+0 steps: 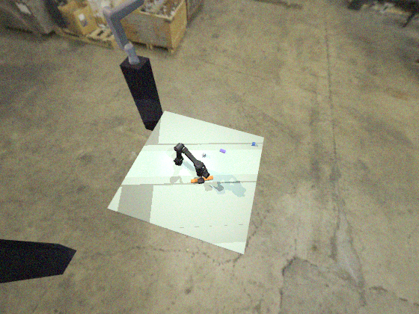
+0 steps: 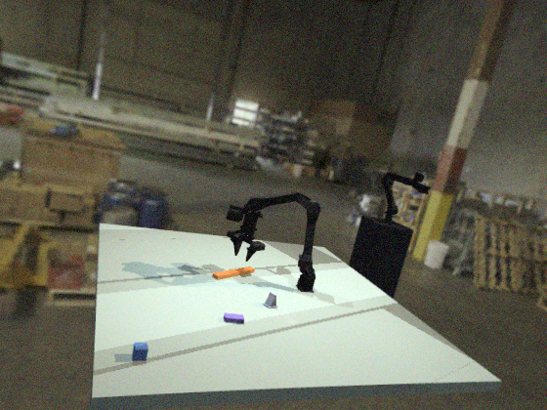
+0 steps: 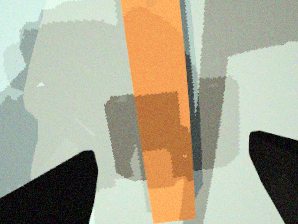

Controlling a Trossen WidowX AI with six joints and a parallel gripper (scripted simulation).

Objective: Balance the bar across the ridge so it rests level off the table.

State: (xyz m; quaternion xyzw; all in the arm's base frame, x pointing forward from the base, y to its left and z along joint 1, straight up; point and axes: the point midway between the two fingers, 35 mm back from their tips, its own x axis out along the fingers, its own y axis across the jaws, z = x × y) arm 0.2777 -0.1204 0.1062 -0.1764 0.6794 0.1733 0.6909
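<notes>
Right now my gripper tip is 60 mm above the orange bar, 20 mm short of it and 10 mm to the right of it. From my gripper tip the other things lie so: blue cube 620 mm to the left, 460 mm ahead, 60 mm below; purple block 420 mm to the left, 140 mm ahead, 60 mm below.
</notes>
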